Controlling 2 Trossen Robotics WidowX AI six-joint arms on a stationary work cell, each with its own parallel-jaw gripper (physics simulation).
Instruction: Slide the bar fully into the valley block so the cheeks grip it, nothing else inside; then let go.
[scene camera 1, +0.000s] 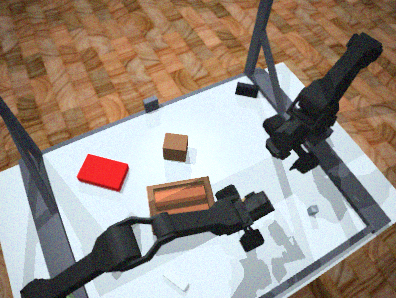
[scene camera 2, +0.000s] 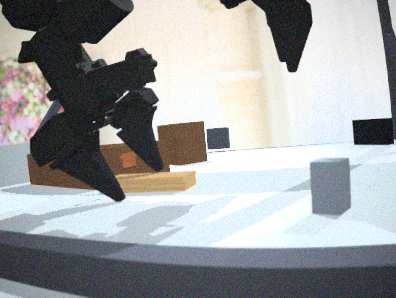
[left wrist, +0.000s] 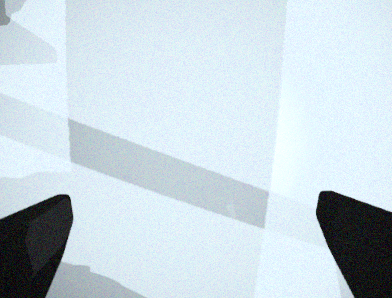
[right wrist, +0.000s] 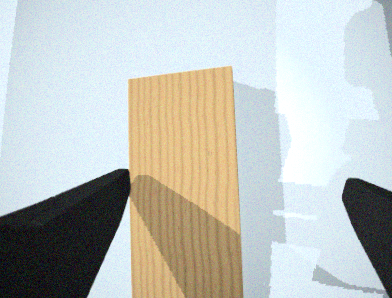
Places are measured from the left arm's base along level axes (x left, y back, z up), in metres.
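Pixels of known places: left gripper, fingertip midpoint: (scene camera 2: 289, 67) (left wrist: 196, 206); right gripper, fingertip midpoint: (scene camera 2: 143, 184) (right wrist: 236, 183); left arm's base at its link origin: (scene camera 1: 315, 127).
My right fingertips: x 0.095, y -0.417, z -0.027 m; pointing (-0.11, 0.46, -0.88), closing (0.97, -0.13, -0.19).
Observation:
For each thing: its top centre in the pictures, then the offset to it from my right fingertips.
- light wood bar at its top centre: (right wrist: 180, 194) (scene camera 2: 147, 175) dz +0.006, dx -0.022, dy -0.002 m
- valley block at its top centre: (scene camera 2: 91, 147) (scene camera 1: 181, 202) dz +0.041, dx -0.132, dy -0.139 m
- brown cube at its top centre: (scene camera 2: 179, 123) (scene camera 1: 175, 141) dz +0.065, dx -0.306, dy -0.044 m
- red block at its top centre: (scene camera 1: 102, 170) dz +0.020, dx -0.371, dy -0.283 m
- small grey block at its top centre: (scene camera 2: 329, 159) (scene camera 1: 314, 208) dz +0.027, dx +0.118, dy +0.189 m
- black block at its top centre: (scene camera 2: 371, 119) (scene camera 1: 248, 85) dz +0.041, dx -0.374, dy +0.331 m
The light wood bar (scene camera 2: 175, 182) (right wrist: 182, 130) lies flat on the table, apart from any finger grip. The valley block (scene camera 1: 180, 183) (scene camera 2: 38, 177) is a brown frame with orange cheeks inside and a channel between them; the right arm hides part of it. In scene camera 2 the bar lies in front of the block; how their ends line up is hidden. My right gripper (scene camera 1: 245, 216) (scene camera 2: 140, 184) (right wrist: 236, 183) is open, low over the bar, with one fingertip right at the bar's left edge in the right wrist view. My left gripper (scene camera 1: 291, 159) (left wrist: 196, 206) is open and empty, high above the table.
A brown cube (scene camera 1: 175, 146) (scene camera 2: 182, 143) stands behind the valley block. A red block (scene camera 1: 103, 172) lies at the left. A small grey block (scene camera 1: 312, 210) (scene camera 2: 330, 186) stands at the right. A black block (scene camera 1: 247, 90) (scene camera 2: 373, 131) stands near the far edge.

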